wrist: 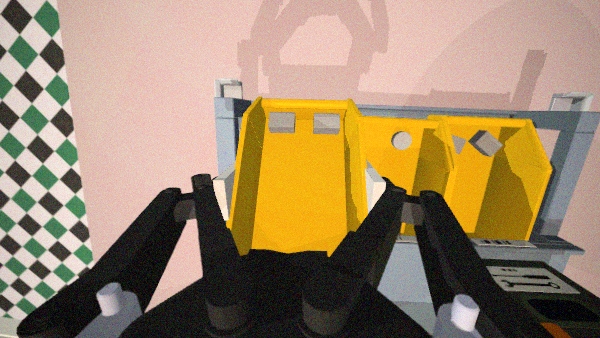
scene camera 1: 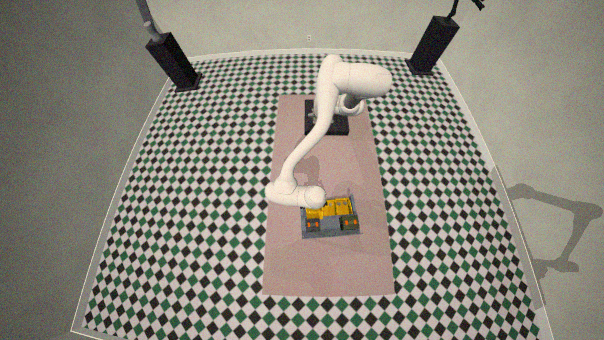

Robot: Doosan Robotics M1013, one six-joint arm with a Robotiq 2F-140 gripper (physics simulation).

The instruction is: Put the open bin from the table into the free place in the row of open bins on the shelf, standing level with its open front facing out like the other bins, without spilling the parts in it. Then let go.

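Frame: origin at the arm's base, x right, y ahead, z up, level; centimetres.
Seen in the pictures: gripper, fingertip midpoint: (wrist: 302, 170).
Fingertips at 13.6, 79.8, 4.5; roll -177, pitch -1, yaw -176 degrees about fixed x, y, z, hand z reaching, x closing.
Observation:
A point is followed by its place in that frame, as x, y, z.
The open yellow bin (scene camera 1: 314, 213) @(13.6, 85.3, 11.5) (wrist: 302, 185) @(13.5, 82.1, 2.4) is between my gripper's pads, which press its two side walls. My gripper (wrist: 302, 170) @(13.6, 79.8, 4.5) is shut on it; in the scene view the arm's wrist hides most of the gripper. Two grey block parts lie inside, near the far wall in the wrist view. The bin is over the left end of the shelf (scene camera 1: 330, 233) @(3.7, 97.7, 4.4) (wrist: 565, 170) @(-13.6, 78.5, 2.7), beside the middle bin (wrist: 392, 175) @(1.0, 82.3, -4.9) and right of the left post. It looks slightly higher than its neighbours; contact with the shelf board is hidden. The right bin (scene camera 1: 344, 206) @(-9.6, 79.2, -4.9) (wrist: 465, 185) @(-9.5, 83.0, -4.9) holds grey parts.
Dark green cases with orange latches stand low on the shelf: a left case (scene camera 1: 313, 225) @(14.8, 92.9, 16.5) and a right case (scene camera 1: 349, 223) @(-7.0, 92.8, 14.0) (wrist: 575, 280) @(-12.5, 88.0, 7.7). The shelf's right post stands beside the right bin. The black arm base (scene camera 1: 327, 129) is at the back of the pink floor area (scene camera 1: 325, 265) @(7.4, 118.4, -5.8).

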